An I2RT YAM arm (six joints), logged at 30 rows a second.
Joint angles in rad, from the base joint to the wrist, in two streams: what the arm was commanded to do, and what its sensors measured. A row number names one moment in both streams.
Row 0, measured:
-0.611, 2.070, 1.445, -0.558, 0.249, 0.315
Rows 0 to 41, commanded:
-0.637, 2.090, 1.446, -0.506, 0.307, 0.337
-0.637, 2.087, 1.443, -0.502, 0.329, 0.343
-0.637, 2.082, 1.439, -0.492, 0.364, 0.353
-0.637, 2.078, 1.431, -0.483, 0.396, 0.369
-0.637, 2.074, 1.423, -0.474, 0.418, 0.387
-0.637, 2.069, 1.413, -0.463, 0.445, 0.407
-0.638, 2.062, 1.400, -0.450, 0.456, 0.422
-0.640, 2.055, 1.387, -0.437, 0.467, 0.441
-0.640, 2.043, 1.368, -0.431, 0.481, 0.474
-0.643, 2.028, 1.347, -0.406, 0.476, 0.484
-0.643, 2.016, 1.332, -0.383, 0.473, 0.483
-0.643, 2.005, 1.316, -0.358, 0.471, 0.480
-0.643, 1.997, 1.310, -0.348, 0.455, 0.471
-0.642, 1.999, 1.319, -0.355, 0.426, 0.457
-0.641, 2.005, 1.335, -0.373, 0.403, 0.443
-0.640, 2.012, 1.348, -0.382, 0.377, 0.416
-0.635, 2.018, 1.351, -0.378, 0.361, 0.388
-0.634, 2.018, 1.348, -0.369, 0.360, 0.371
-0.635, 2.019, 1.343, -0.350, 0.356, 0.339
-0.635, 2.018, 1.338, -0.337, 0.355, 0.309
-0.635, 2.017, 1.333, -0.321, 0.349, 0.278
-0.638, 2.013, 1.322, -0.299, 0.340, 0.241
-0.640, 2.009, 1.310, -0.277, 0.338, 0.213
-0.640, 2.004, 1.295, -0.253, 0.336, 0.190
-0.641, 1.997, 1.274, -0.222, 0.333, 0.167
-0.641, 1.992, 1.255, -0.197, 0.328, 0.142
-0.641, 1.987, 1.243, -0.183, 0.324, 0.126
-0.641, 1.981, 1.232, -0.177, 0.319, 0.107
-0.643, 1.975, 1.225, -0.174, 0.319, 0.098
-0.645, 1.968, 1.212, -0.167, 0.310, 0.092
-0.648, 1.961, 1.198, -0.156, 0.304, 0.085
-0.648, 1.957, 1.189, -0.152, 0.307, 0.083
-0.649, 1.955, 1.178, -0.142, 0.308, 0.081
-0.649, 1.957, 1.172, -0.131, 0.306, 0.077
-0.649, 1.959, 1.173, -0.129, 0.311, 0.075
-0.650, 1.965, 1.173, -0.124, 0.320, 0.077
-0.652, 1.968, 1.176, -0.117, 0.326, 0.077
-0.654, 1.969, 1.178, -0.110, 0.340, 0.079
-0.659, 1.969, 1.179, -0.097, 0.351, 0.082
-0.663, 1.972, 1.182, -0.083, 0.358, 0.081
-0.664, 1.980, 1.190, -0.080, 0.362, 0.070
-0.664, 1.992, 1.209, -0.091, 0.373, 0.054
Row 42, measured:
-0.633, 1.949, 1.187, -0.260, 0.324, 0.098
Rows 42 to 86, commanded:
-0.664, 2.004, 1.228, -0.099, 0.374, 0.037
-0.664, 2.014, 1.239, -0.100, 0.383, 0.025
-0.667, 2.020, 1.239, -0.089, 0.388, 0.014
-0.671, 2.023, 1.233, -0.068, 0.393, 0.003
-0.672, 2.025, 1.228, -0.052, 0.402, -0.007
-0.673, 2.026, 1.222, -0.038, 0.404, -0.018
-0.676, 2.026, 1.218, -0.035, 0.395, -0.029
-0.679, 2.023, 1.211, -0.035, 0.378, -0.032
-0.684, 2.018, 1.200, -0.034, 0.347, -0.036
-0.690, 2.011, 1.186, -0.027, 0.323, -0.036
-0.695, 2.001, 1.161, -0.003, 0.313, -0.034
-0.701, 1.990, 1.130, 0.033, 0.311, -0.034
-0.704, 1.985, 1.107, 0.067, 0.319, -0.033
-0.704, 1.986, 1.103, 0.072, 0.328, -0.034
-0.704, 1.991, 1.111, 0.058, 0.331, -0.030
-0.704, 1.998, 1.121, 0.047, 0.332, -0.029
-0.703, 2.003, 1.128, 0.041, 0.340, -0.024
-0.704, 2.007, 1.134, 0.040, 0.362, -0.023
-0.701, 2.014, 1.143, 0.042, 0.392, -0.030
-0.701, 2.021, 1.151, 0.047, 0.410, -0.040
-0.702, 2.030, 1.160, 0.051, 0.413, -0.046
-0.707, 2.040, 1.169, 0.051, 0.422, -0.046
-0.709, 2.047, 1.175, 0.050, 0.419, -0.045
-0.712, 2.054, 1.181, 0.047, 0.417, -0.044
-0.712, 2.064, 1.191, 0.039, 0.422, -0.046
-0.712, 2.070, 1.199, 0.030, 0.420, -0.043
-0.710, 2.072, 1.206, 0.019, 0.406, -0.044
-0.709, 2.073, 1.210, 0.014, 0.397, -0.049
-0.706, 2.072, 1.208, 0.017, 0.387, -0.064
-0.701, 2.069, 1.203, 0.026, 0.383, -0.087
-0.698, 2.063, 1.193, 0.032, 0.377, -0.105
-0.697, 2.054, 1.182, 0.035, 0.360, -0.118
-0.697, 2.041, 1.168, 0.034, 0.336, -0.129
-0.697, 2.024, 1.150, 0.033, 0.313, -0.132
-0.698, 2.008, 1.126, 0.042, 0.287, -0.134
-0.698, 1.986, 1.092, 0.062, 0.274, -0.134
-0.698, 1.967, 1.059, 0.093, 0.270, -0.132
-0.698, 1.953, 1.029, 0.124, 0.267, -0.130
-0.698, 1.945, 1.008, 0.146, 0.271, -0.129
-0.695, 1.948, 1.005, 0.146, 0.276, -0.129
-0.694, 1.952, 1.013, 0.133, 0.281, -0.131
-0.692, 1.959, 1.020, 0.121, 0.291, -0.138
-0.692, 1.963, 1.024, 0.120, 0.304, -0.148
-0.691, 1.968, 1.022, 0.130, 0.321, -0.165
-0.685, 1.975, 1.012, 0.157, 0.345, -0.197
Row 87, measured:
-0.672, 1.896, 1.023, -0.023, 0.354, -0.135
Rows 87 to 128, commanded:
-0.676, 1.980, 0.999, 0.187, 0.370, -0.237
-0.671, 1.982, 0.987, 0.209, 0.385, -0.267
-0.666, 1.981, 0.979, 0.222, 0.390, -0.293
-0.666, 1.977, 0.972, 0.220, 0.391, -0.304
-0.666, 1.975, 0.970, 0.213, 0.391, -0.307
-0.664, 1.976, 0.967, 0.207, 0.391, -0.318
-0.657, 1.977, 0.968, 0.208, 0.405, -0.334
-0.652, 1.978, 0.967, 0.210, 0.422, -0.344
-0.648, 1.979, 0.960, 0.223, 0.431, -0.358
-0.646, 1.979, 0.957, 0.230, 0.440, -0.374
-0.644, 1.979, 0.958, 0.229, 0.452, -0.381
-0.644, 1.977, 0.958, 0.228, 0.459, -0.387
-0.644, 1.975, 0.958, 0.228, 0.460, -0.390
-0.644, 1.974, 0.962, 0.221, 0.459, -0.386
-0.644, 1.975, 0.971, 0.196, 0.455, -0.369
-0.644, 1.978, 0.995, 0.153, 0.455, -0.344
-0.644, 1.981, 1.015, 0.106, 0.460, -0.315
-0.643, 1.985, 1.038, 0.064, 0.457, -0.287
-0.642, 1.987, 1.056, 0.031, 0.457, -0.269
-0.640, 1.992, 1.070, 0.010, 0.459, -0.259
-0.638, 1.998, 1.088, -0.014, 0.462, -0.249
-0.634, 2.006, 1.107, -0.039, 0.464, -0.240
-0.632, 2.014, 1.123, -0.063, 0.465, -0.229
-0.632, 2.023, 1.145, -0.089, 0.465, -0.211
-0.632, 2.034, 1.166, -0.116, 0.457, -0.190
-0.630, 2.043, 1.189, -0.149, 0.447, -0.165
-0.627, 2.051, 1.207, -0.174, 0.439, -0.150
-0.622, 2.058, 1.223, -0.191, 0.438, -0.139
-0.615, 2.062, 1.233, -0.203, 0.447, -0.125
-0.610, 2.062, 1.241, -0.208, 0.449, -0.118
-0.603, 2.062, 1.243, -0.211, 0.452, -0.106
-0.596, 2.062, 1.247, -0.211, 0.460, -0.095
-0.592, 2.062, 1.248, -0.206, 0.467, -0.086
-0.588, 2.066, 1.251, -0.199, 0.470, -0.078
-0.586, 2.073, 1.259, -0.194, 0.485, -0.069
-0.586, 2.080, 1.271, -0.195, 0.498, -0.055
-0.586, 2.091, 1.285, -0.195, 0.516, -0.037
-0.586, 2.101, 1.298, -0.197, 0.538, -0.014
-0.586, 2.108, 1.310, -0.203, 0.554, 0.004
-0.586, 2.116, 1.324, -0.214, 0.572, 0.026
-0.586, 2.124, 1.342, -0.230, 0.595, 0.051
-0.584, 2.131, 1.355, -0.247, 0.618, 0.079
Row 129, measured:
-0.556, 2.046, 1.290, -0.442, 0.587, -0.024
